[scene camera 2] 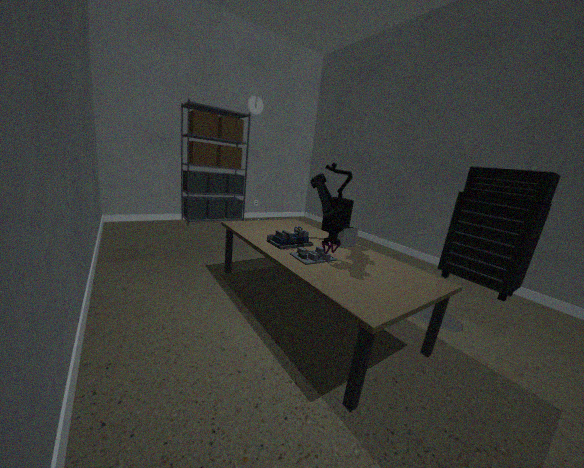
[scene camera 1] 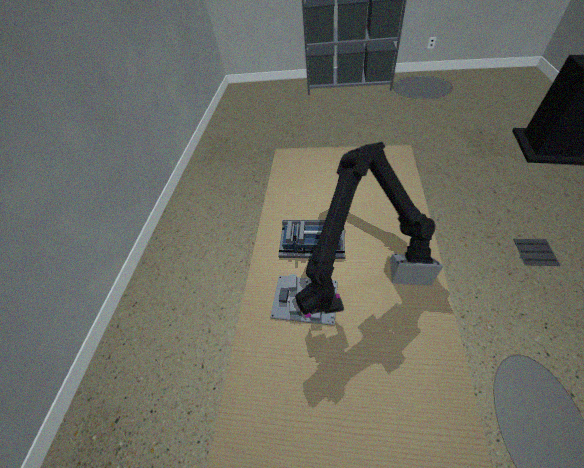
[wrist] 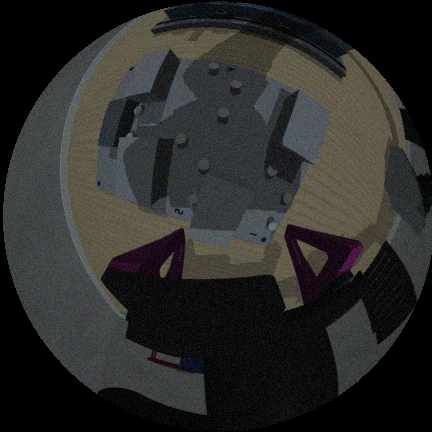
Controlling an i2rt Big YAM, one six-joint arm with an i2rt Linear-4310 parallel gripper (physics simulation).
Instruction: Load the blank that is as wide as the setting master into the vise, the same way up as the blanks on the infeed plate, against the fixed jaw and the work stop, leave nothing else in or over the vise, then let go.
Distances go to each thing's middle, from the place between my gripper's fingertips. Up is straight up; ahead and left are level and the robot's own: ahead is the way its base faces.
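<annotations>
The grey infeed plate (scene camera 1: 280, 310) is 30 mm below my hand at the moment, and it's 60 mm to the right of my hand and 80 mm ahead of it.
</annotations>
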